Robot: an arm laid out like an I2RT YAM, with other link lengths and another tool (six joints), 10 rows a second.
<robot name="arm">
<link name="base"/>
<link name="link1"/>
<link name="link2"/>
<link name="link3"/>
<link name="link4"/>
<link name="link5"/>
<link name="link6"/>
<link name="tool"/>
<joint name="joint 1" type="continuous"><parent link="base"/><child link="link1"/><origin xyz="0.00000 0.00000 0.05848"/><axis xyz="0 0 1"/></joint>
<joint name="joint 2" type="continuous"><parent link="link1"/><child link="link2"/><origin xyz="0.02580 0.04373 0.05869"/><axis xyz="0 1 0"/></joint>
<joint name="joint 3" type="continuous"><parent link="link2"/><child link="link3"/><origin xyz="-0.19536 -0.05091 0.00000"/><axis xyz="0 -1 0"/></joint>
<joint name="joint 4" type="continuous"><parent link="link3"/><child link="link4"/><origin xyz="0.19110 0.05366 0.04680"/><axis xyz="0 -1 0"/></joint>
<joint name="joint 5" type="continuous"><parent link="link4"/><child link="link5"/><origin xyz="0.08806 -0.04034 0.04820"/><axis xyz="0 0 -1"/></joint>
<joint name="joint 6" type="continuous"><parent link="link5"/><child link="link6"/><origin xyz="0.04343 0.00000 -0.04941"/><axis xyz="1 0 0"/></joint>
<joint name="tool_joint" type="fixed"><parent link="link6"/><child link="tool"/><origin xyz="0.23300 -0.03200 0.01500" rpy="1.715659 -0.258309 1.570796"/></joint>
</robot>
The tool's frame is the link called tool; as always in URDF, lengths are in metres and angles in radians. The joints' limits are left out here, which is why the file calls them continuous.
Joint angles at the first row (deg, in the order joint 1, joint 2, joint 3, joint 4, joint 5, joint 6):
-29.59, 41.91, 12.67, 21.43, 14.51, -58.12
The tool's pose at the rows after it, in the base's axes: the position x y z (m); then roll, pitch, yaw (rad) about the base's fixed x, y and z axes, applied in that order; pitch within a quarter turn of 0, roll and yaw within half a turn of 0:
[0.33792 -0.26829 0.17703 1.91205 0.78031 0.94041]
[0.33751 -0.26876 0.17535 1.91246 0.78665 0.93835]
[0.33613 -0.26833 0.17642 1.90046 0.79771 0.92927]
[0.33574 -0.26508 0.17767 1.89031 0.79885 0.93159]
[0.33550 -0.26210 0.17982 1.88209 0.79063 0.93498]
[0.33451 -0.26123 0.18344 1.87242 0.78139 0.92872]
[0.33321 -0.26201 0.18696 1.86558 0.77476 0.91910]
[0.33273 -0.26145 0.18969 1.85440 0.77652 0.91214]
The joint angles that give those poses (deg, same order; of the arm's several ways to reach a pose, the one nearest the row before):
-29.57, 42.25, 12.49, 21.53, 14.37, -58.01
-29.56, 42.64, 12.00, 22.44, 14.57, -58.35
-29.61, 42.16, 11.10, 23.44, 14.64, -59.06
-29.59, 40.61, 10.33, 23.10, 14.13, -59.25
-29.59, 38.88, 10.09, 21.90, 13.55, -58.88
-29.54, 37.65, 10.32, 20.79, 13.51, -58.39
-29.54, 37.03, 10.80, 19.91, 13.75, -58.01
-29.54, 36.52, 10.63, 20.06, 13.72, -58.18

